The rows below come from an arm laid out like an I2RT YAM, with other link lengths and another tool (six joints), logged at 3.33 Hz.
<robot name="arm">
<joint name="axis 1" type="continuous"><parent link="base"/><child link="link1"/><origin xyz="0 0 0.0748" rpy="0 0 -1.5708"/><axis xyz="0 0 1"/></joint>
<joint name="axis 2" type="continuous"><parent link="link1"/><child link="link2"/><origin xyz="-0.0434 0.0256 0.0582" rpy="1.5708 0 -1.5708"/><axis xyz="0 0 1"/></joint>
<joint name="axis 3" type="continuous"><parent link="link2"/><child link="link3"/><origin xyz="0.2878 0 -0.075" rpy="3.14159 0 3.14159"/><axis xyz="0 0 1"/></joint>
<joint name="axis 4" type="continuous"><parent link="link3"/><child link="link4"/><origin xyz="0.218 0.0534 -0.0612" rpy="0 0 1.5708"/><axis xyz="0 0 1"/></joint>
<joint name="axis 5" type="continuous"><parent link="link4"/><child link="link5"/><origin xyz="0.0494 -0.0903 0.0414" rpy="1.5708 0 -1.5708"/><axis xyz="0 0 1"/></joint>
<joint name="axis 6" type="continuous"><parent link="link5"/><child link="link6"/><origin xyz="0.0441 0 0.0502" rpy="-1.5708 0 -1.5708"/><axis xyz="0 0 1"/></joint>
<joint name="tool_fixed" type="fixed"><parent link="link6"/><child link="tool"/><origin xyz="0.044 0.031 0.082" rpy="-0.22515 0 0.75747"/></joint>
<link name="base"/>
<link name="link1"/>
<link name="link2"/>
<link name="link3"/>
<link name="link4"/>
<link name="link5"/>
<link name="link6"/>
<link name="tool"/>
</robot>
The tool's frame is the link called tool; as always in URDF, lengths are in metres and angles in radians. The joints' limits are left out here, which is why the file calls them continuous.
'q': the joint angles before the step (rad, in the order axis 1, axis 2, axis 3, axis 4, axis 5, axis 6). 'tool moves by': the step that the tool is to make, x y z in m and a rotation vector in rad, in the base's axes. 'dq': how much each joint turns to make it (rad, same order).
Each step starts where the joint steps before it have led.
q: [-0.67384, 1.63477, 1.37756, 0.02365, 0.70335, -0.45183]
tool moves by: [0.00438, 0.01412, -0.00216, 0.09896, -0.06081, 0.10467]
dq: [-0.00795, -0.02254, 0.02021, -0.11706, -0.13946, 0.10034]
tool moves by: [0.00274, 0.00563, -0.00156, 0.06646, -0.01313, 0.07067]
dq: [-0.01465, 0.00096, 0.03589, -0.08324, -0.10010, 0.03281]
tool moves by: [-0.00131, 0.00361, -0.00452, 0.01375, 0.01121, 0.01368]
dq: [0.00001, -0.00823, -0.01214, -0.01265, -0.01397, -0.00194]
